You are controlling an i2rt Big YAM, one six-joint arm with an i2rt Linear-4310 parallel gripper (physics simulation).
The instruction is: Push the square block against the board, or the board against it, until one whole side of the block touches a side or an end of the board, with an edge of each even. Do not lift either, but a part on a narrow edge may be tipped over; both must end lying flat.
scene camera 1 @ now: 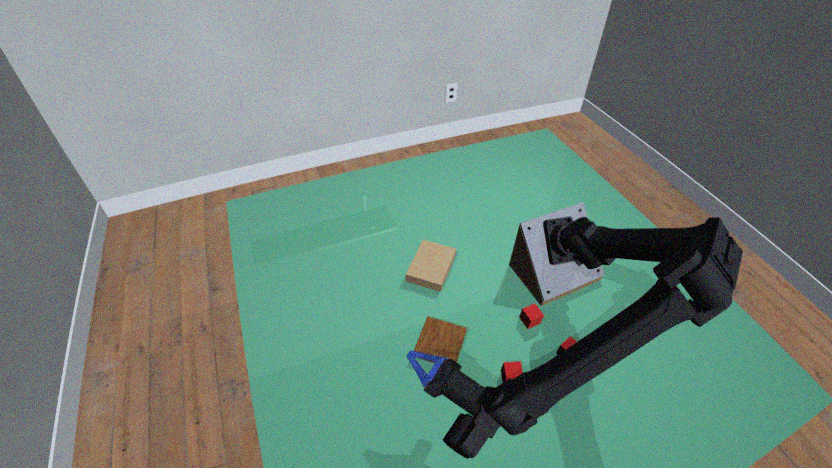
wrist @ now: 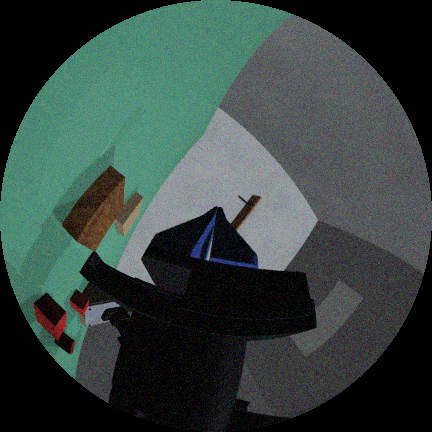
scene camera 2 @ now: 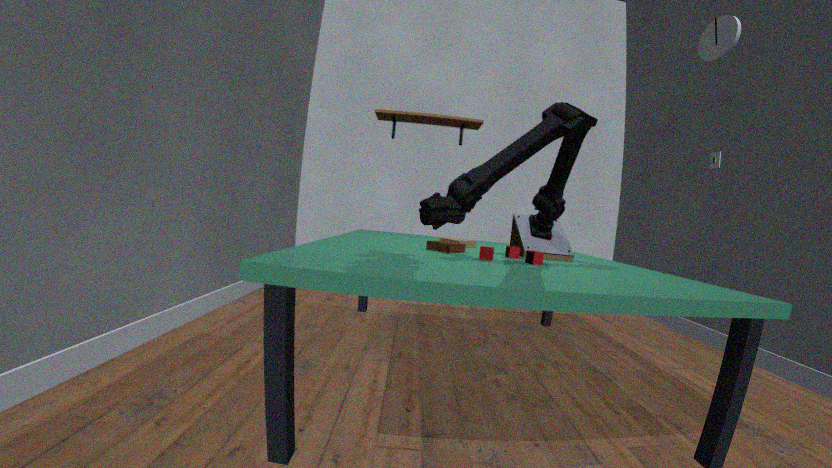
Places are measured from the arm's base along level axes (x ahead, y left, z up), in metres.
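Where they show: gripper, between the fingertips: point(scene camera 1: 408, 353) point(wrist: 217, 212); arm's base, origin of its link: point(scene camera 1: 559, 240) point(wrist: 114, 310) point(scene camera 2: 539, 228).
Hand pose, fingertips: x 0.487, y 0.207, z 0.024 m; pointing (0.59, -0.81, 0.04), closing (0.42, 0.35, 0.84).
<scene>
Each offset is from my fingertips to the top centre of the thing.
The square block @(dz -0.110, dx -0.103, dy -0.070 m) point(scene camera 1: 441, 337) point(scene camera 2: 454, 247) point(wrist: 102, 220), dark brown wood, lies flat on the green table. The board @(dz -0.110, dx -0.162, dy -0.310 m) point(scene camera 1: 432, 261) point(scene camera 2: 467, 243) point(wrist: 131, 215), lighter tan wood, lies flat behind it, toward the pale wall in scene camera 1. A clear gap separates them, and they are turned differently. My gripper point(scene camera 1: 411, 354) point(wrist: 217, 212) is shut and empty, its blue fingers together. In scene camera 2 it hangs above the table, with its fingers hidden. In scene camera 1 the fingers overlap the block's near edge; no contact shows.
Three red cubes @(dz -0.101, dx -0.349, dy -0.067 m) point(scene camera 1: 531, 315) @(dz -0.101, dx -0.231, dy +0.061 m) point(scene camera 2: 486, 253) point(wrist: 50, 315) lie between the block and the arm's base, one partly behind the arm in scene camera 1. The grey slanted base plate point(scene camera 1: 534, 256) stands to the right of the board. A shelf point(scene camera 2: 428, 118) is on the wall.
</scene>
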